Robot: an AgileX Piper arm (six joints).
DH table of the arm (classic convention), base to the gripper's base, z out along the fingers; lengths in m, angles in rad. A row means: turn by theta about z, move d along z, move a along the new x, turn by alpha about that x. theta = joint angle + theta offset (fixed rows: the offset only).
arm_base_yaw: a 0, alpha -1.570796, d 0.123, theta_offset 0
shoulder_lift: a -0.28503, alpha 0, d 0, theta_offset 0.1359
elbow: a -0.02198, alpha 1.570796, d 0, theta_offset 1.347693
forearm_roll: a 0, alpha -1.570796, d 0.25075, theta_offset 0
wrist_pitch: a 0, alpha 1.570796, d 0, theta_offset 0
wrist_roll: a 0, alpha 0, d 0.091, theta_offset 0
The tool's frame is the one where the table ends.
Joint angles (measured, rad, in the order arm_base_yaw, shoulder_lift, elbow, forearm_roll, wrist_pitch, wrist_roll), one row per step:
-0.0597, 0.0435, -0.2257, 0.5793, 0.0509, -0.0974
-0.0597, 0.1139, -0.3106, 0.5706, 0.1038, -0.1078
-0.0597, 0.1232, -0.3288, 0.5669, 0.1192, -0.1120
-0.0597, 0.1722, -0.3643, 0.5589, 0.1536, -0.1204
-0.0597, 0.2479, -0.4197, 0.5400, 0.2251, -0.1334
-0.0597, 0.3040, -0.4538, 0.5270, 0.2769, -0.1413
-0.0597, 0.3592, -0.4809, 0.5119, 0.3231, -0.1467
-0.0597, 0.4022, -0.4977, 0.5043, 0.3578, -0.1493
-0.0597, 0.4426, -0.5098, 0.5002, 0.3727, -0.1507
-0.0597, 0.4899, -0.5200, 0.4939, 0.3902, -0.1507
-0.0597, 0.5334, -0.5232, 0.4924, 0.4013, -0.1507
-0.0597, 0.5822, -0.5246, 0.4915, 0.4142, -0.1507
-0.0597, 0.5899, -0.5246, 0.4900, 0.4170, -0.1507
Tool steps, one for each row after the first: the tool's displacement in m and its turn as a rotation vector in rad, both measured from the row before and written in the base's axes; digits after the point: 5 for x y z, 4 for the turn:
0.00359, 0.00235, 0.02029, -0.0246, 0.0310, 0.0231
-0.00008, 0.00072, 0.00425, -0.0098, 0.0044, 0.0061
0.00579, 0.00123, 0.00635, -0.0186, 0.0432, 0.0139
0.00977, 0.00248, 0.00794, -0.0362, 0.0823, 0.0296
0.00826, 0.00158, 0.00320, -0.0229, 0.0671, 0.0221
0.00884, 0.00112, 0.00091, -0.0211, 0.0688, 0.0192
0.00721, 0.00082, -0.00088, -0.0099, 0.0568, 0.0153
0.00725, 0.00006, -0.00087, -0.0041, 0.0414, 0.0066
0.00865, 0.00000, -0.00272, -0.0042, 0.0528, 0.0074
0.00813, -0.00009, -0.00445, 0.0010, 0.0501, 0.0051
0.00887, -0.00005, -0.00614, 0.0023, 0.0587, 0.0060
0.00134, -0.00002, -0.00116, -0.0009, 0.0102, 0.0013

